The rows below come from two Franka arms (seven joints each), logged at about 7 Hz.
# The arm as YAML. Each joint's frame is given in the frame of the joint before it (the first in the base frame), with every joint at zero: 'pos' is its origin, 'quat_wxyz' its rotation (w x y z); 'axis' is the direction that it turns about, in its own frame. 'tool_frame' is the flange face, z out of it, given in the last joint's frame.
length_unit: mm
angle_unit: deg
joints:
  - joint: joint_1
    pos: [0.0, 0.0, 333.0]
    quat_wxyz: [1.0, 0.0, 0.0, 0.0]
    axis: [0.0, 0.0, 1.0]
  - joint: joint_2
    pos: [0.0, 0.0, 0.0]
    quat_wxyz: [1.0, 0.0, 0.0, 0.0]
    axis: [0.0, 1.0, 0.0]
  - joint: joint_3
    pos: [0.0, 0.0, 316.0]
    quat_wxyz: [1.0, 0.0, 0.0, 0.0]
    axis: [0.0, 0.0, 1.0]
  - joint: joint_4
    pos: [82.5, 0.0, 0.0]
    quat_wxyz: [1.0, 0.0, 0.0, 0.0]
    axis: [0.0, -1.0, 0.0]
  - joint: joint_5
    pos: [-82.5, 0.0, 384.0]
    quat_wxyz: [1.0, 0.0, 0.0, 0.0]
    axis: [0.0, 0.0, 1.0]
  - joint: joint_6
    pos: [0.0, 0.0, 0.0]
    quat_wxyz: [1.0, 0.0, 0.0, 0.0]
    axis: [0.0, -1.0, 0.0]
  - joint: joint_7
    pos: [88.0, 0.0, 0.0]
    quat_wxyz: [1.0, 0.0, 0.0, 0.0]
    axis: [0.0, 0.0, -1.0]
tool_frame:
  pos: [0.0, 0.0, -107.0]
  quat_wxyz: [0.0, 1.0, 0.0, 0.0]
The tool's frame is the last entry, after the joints.
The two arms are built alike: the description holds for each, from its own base.
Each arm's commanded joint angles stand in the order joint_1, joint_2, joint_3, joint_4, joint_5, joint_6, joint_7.
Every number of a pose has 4 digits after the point.
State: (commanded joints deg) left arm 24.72 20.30 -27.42 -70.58 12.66 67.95 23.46; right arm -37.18 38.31 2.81 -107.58 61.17 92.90 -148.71
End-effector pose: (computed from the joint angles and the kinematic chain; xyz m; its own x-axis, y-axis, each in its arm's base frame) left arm 0.6046 0.0536 0.5626 0.8510 -0.3919 -0.3495 -0.3874 -0.9179 0.0858; right arm 0.5100 -0.2406 0.1563 0.0506 0.2811 0.9583 0.9778 -0.2094 0.0098
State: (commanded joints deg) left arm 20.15 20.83 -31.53 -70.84 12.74 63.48 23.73; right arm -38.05 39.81 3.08 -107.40 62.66 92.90 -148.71
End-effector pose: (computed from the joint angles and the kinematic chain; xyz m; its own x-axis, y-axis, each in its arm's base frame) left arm 0.5957 -0.0277 0.5579 0.7526 -0.5185 -0.4059 -0.5095 -0.8490 0.1399; right arm 0.5070 -0.2440 0.1445 0.0677 0.2516 0.9655 0.9703 -0.2419 -0.0051
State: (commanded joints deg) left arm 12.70 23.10 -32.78 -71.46 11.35 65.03 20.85; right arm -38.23 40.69 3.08 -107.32 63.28 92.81 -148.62
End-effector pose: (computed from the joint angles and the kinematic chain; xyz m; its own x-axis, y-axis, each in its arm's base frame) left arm 0.5944 -0.1180 0.5345 0.6841 -0.6061 -0.4058 -0.5943 -0.7857 0.1717; right arm 0.5052 -0.2440 0.1371 0.0795 0.2359 0.9685 0.9672 -0.2533 -0.0177
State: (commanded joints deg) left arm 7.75 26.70 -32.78 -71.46 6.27 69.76 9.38; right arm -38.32 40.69 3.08 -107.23 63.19 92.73 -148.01
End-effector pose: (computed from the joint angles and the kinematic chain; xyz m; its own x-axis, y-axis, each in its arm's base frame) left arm 0.5993 -0.1822 0.5028 0.7447 -0.5461 -0.3836 -0.5096 -0.8365 0.2014; right arm 0.5052 -0.2450 0.1376 0.0888 0.2336 0.9683 0.9665 -0.2554 -0.0270
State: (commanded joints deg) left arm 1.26 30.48 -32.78 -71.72 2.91 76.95 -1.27; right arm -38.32 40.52 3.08 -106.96 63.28 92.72 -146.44
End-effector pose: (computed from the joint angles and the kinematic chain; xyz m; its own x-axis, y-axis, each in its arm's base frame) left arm 0.5958 -0.2624 0.4690 0.7947 -0.4932 -0.3539 -0.4426 -0.8698 0.2181; right arm 0.5072 -0.2465 0.1407 0.1092 0.2300 0.9670 0.9636 -0.2632 -0.0462
